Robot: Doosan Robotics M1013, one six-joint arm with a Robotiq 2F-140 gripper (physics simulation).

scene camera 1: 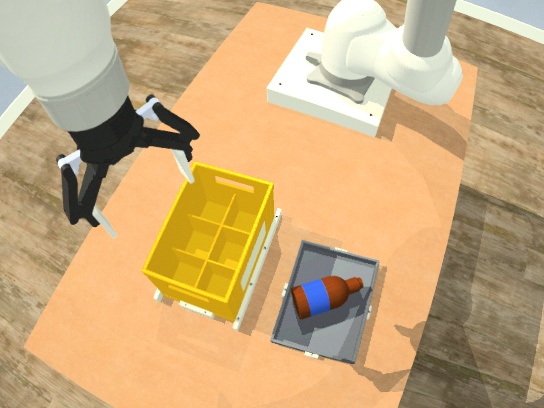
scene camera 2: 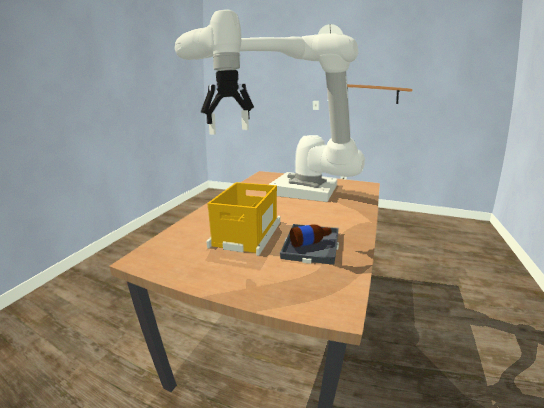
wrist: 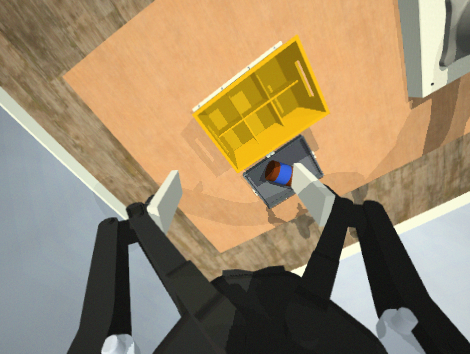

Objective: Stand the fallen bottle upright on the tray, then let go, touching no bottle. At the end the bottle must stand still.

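Seen in the pictures: gripper, fingertip midpoint: (scene camera 1: 149, 202) (scene camera 2: 229, 131) (wrist: 237, 178); arm's base at its link origin: (scene camera 1: 344, 75) (scene camera 2: 308, 182).
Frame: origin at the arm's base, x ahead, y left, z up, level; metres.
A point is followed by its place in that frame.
A brown bottle with a blue band (scene camera 1: 317, 297) {x 0.648, y 0.234, z 0.026 m} (scene camera 2: 307, 235) {x 0.667, y 0.249, z 0.007 m} (wrist: 283, 174) {x 0.638, y 0.215, z 0.025 m} lies on its side in the grey tray (scene camera 1: 314, 347) {x 0.734, y 0.281, z -0.047 m} (scene camera 2: 306, 259) {x 0.756, y 0.282, z -0.038 m} (wrist: 270, 201) {x 0.712, y 0.357, z -0.047 m}. In scene camera 1 its neck points right, towards the tray's right wall. In the wrist view a fingertip hides the neck end. My gripper (scene camera 1: 154, 209) {x 0.746, y -0.014, z 0.375 m} (scene camera 2: 228, 124) {x 0.746, y -0.014, z 0.375 m} (wrist: 237, 178) {x 0.746, y -0.014, z 0.375 m} is open and empty. It hangs high above the table, on the crate's side away from the tray in scene camera 1, well apart from the bottle.
A tall yellow crate (scene camera 1: 252, 240) {x 0.633, y 0.071, z 0.114 m} (scene camera 2: 232, 230) {x 0.788, y 0.007, z 0.027 m} (wrist: 280, 142) {x 0.636, y 0.065, z 0.122 m} with empty compartments stands beside the tray, with white strips along its base. The robot's white base plate (scene camera 1: 320, 112) {x 0.154, y -0.005, z -0.024 m} (scene camera 2: 302, 192) {x 0.151, y 0.025, z -0.014 m} (wrist: 415, 55) {x 0.151, y 0.030, z -0.015 m} is at the table's back. The wooden table (scene camera 1: 350, 200) {x 0.358, y 0.186, z -0.052 m} (scene camera 2: 190, 270) {x 0.983, y -0.041, z -0.052 m} (wrist: 165, 65) {x 0.844, y -0.226, z -0.052 m} carries them all.
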